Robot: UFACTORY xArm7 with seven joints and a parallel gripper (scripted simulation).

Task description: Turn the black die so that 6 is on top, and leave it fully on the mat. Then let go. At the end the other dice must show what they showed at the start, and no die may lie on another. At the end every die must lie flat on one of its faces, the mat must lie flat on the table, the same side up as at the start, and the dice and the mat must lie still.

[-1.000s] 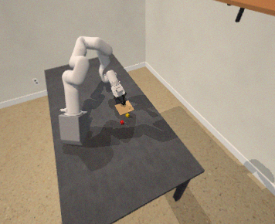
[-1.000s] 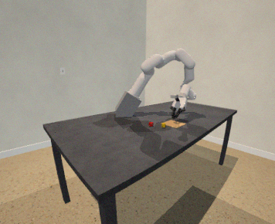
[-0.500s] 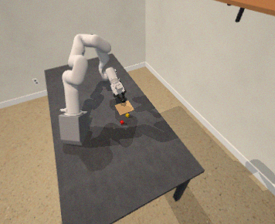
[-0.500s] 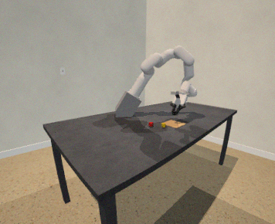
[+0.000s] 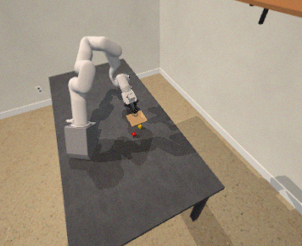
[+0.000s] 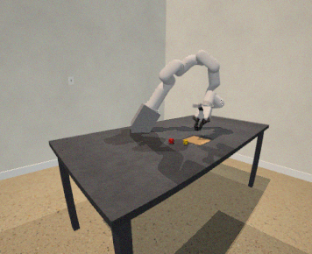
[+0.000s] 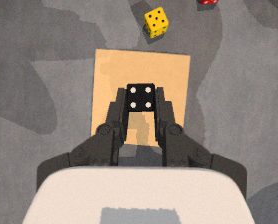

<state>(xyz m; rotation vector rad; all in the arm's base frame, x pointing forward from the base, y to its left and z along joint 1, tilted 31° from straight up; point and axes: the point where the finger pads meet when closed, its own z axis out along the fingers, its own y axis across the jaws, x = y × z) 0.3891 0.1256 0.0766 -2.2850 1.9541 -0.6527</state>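
Right now the black die is 1 cm to the right of my hand and 2 cm below it. Also, from my hand: yellow die 2 cm ahead, 12 cm to the right, 9 cm below; red die 4 cm behind, 19 cm to the right, 9 cm below; mat 1 cm ahead, 1 cm to the right, 10 cm below.
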